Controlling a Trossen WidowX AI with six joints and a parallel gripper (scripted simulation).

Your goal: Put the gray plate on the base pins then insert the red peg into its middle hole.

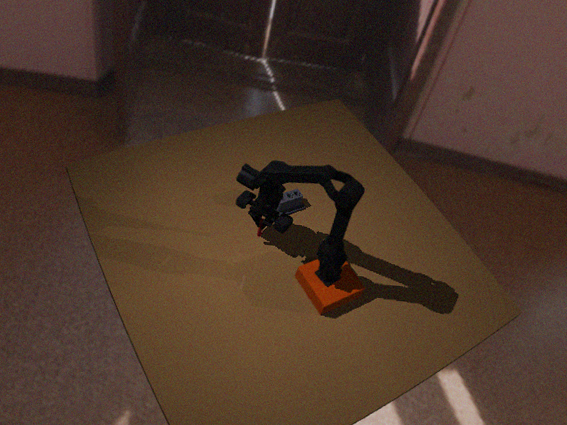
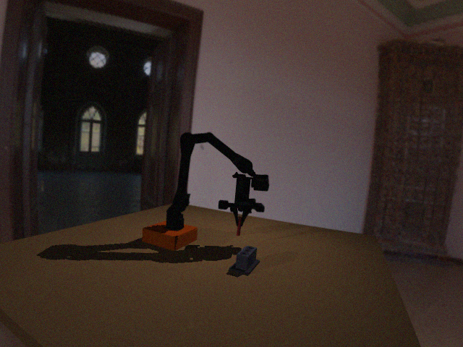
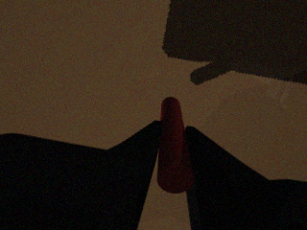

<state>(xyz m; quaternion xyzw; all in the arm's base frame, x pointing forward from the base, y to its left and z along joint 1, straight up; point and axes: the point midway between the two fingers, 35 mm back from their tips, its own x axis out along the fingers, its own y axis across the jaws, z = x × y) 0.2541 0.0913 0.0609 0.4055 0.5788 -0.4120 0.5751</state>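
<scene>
The gray plate is 8 cm ahead of my gripper tip, 19 cm to the right of it and 4 cm below it. Also, from my gripper tip: red peg: right at my gripper tip; gray base: 8 cm ahead, 19 cm to the right, 8 cm below.
</scene>
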